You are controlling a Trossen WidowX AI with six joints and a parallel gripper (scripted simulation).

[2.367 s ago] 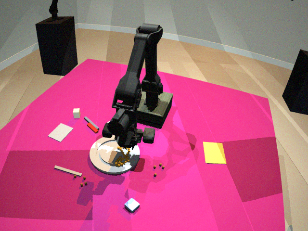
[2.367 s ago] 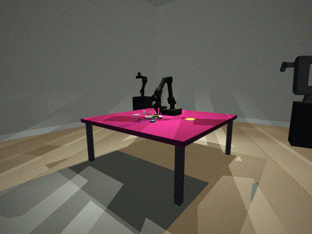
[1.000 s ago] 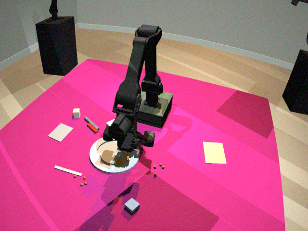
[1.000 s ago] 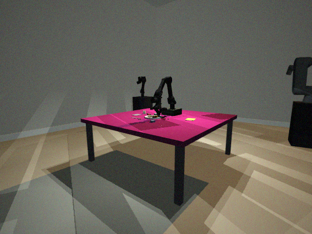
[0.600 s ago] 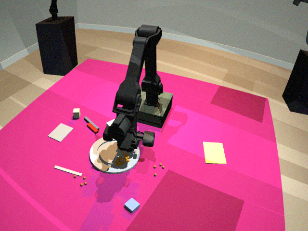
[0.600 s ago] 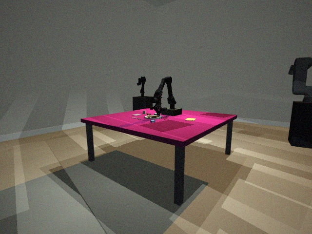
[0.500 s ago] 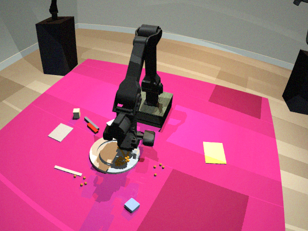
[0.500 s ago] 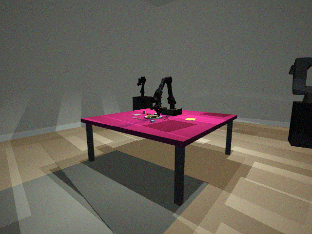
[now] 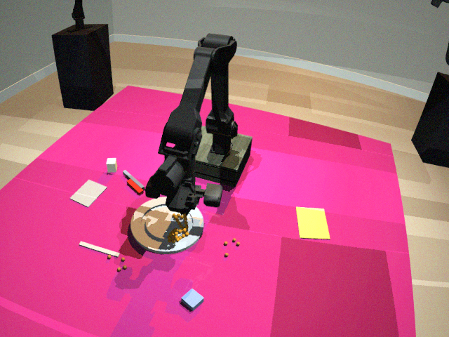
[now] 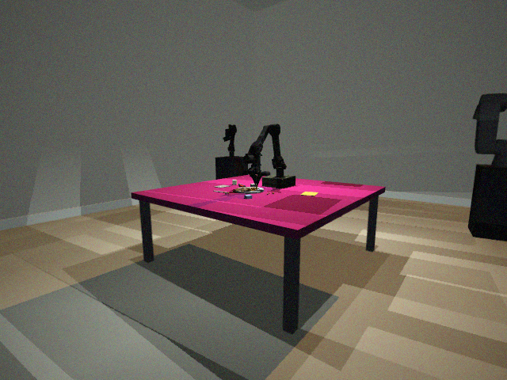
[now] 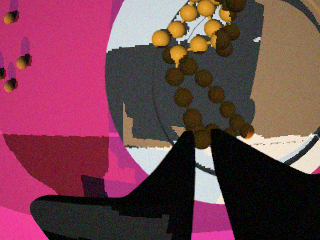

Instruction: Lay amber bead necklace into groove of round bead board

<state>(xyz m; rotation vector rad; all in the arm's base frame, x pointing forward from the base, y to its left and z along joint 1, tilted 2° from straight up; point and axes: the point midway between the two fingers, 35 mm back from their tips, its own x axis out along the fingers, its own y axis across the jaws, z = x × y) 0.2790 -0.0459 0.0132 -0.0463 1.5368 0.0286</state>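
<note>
Now: the round bead board 2 cm ahead of my gripper tip, 5 cm to the right of it and 3 cm below it. The rest, counted from my gripper tip: white block 14 cm behind, 10 cm to the right, 3 cm below; then blue block 23 cm ahead, 8 cm to the left, 3 cm below; then red-handled tool 12 cm behind, 20 cm to the right, 3 cm below.
</note>
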